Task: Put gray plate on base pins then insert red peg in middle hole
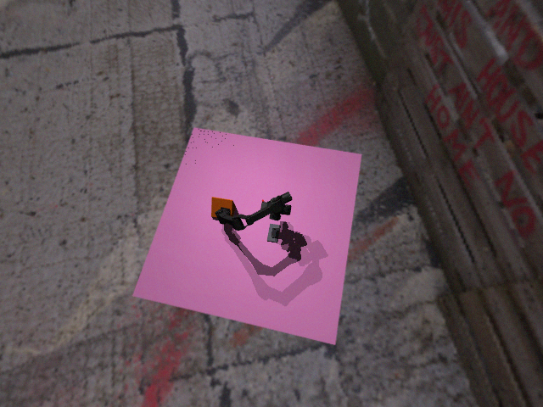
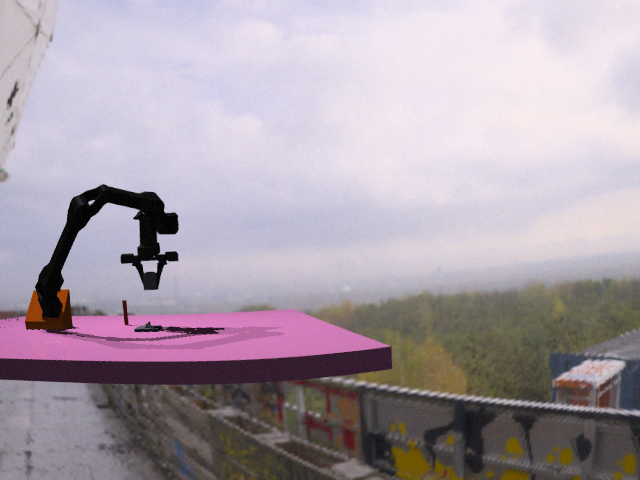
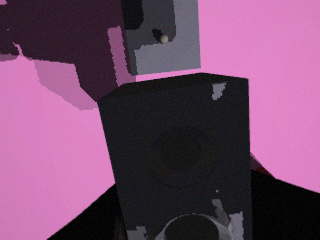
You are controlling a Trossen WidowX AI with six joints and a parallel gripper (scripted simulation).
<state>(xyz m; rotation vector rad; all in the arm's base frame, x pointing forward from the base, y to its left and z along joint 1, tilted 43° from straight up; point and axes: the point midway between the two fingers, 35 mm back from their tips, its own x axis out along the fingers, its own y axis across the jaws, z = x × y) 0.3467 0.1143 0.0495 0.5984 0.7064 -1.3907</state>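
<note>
Now: gripper tip 110 mm to the left of the pin base and 110 mm above it. Round my gripper tip: gray plate: 30 mm above; red peg: 120 mm behind, 80 mm to the left, 80 mm below.
</note>
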